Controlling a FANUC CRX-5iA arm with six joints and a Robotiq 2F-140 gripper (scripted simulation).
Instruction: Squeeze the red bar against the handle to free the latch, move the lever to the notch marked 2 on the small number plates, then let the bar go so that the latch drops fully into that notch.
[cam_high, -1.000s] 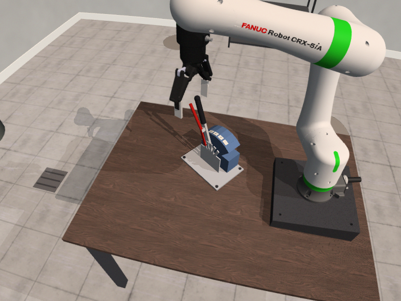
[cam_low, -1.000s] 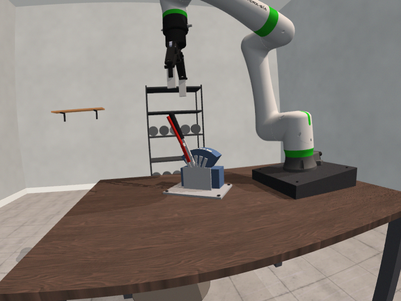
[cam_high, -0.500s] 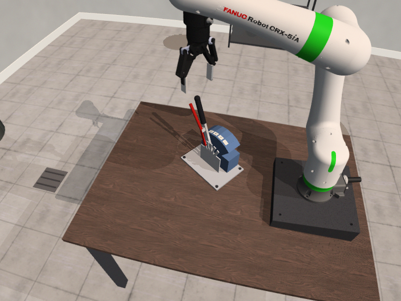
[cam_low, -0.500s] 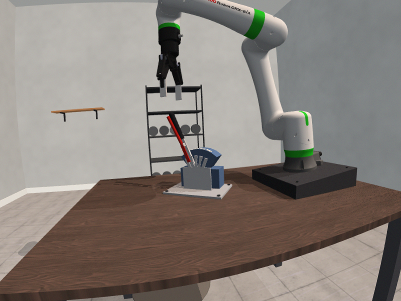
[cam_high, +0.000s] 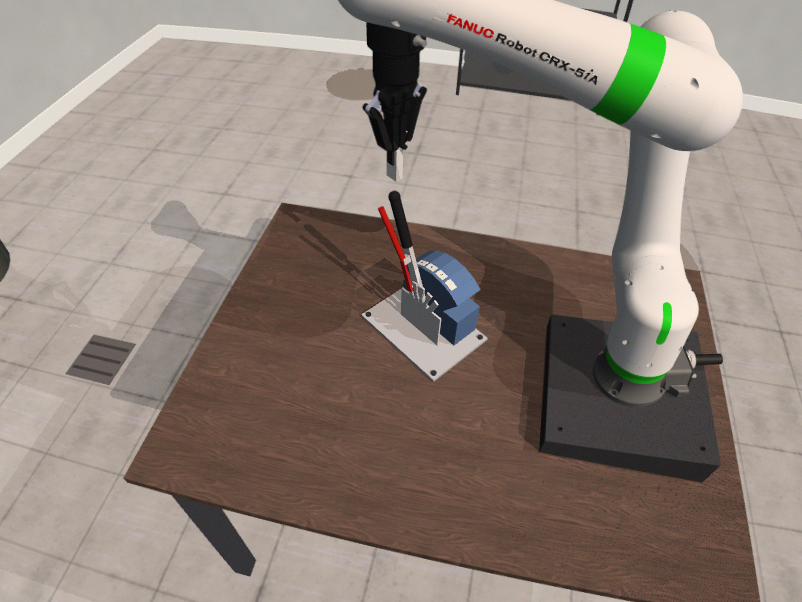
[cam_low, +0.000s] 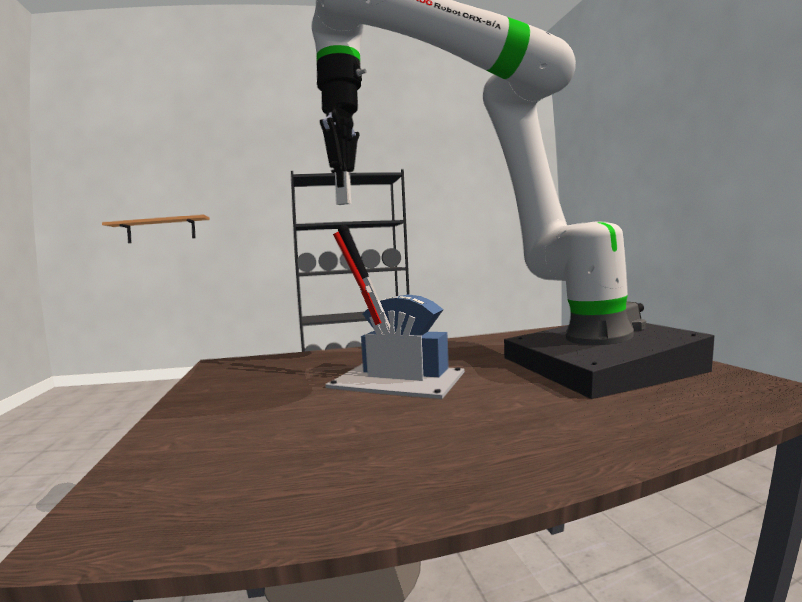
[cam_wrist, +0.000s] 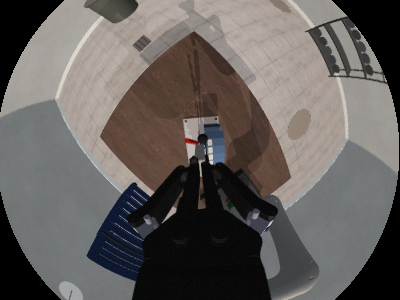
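Right now the red bar is 2 cm behind my hand, 4 cm to the left of it and 21 cm below it.
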